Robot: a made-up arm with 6 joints.
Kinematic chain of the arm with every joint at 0, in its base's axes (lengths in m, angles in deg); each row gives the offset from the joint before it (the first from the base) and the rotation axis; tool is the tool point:
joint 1: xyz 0 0 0.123 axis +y
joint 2: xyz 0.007 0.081 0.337 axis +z
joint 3: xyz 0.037 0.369 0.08 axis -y
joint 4: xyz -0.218 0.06 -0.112 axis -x
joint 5: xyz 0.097 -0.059 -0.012 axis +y
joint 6: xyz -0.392 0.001 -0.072 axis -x
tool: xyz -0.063 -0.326 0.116
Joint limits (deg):
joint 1: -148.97..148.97
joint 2: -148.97..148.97
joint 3: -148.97..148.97
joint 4: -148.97..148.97
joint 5: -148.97..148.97
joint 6: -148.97..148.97
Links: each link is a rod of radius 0.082 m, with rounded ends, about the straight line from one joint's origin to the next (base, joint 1, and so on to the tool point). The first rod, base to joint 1, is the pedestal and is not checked.
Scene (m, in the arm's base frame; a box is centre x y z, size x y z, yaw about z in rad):
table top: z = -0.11
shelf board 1: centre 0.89 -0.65 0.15 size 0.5 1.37 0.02 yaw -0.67
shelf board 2: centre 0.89 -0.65 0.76 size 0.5 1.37 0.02 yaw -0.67
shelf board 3: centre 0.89 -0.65 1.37 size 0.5 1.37 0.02 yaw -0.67
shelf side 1: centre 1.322 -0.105 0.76 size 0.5 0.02 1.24 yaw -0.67
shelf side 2: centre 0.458 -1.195 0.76 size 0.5 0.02 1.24 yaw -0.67
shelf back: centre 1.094 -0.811 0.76 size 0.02 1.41 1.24 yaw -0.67
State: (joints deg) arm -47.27 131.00 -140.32 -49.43 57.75 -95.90
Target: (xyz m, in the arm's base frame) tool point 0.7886 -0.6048 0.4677
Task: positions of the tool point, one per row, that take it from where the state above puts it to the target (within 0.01 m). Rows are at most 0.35 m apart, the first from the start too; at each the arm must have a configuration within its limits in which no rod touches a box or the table.
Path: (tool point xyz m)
1: -0.9632 0.1969 0.7177
2: -0.7786 0.0605 0.9650
3: -0.5170 -0.0753 1.1184
4: -0.2216 -0.1973 1.1589
5: 0.0614 -0.2944 1.0879
6: 0.2919 -0.3589 0.9256
7: 0.4426 -0.3870 0.7056
8: 0.5038 -0.3791 0.4678
9: 0.6033 -0.4681 0.4759
10: 0.6997 -0.5428 0.4783
11: 0.7886 -0.6048 0.4677

